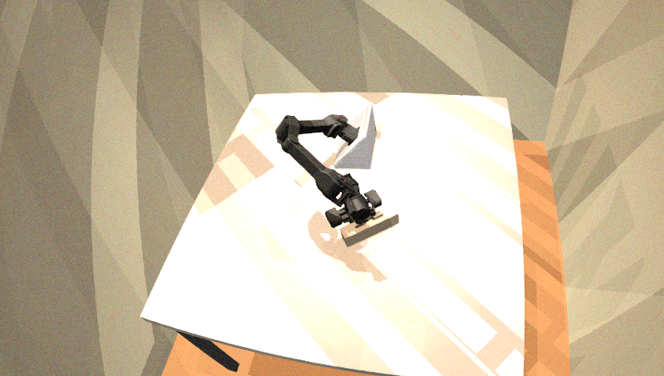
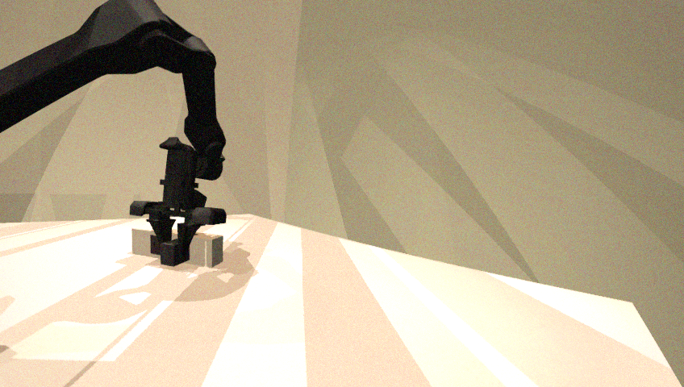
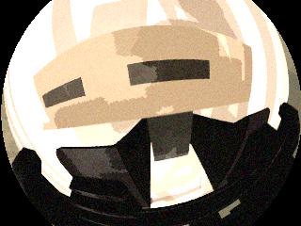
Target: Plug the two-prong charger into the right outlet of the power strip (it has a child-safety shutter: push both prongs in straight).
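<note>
Now: gripper tip 1 cm to the right of the charger, 1 cm below it and 1 cm short of it.
</note>
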